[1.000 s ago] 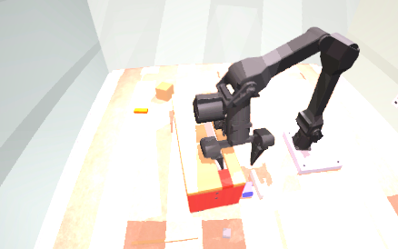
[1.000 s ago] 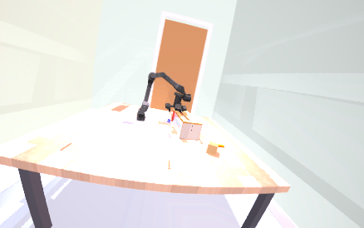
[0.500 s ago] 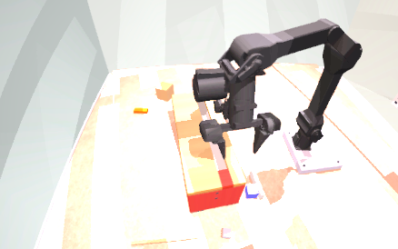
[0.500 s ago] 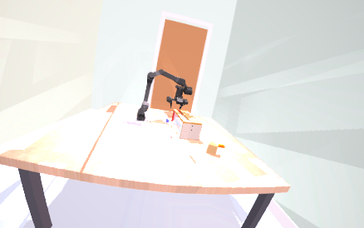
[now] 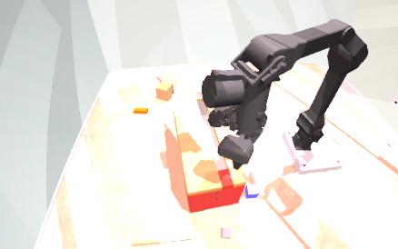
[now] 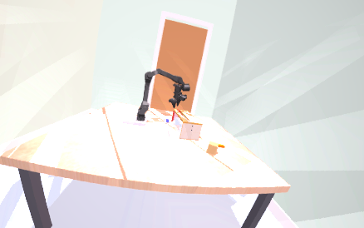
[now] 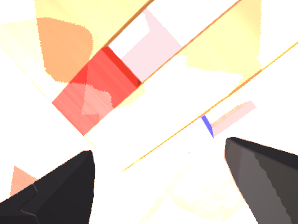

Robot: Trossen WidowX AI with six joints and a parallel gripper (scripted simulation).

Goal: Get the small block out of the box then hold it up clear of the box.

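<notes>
Right now the blue block is 140 mm below my gripper tip, 60 mm behind it and 10 mm to the left of it. Round my gripper tip: long box 140 mm to the right, 90 mm below, 60 mm ahead; orange piece 370 mm ahead, 340 mm to the right, 150 mm below; tan cube 450 mm to the right, 290 mm ahead, 130 mm below.
</notes>
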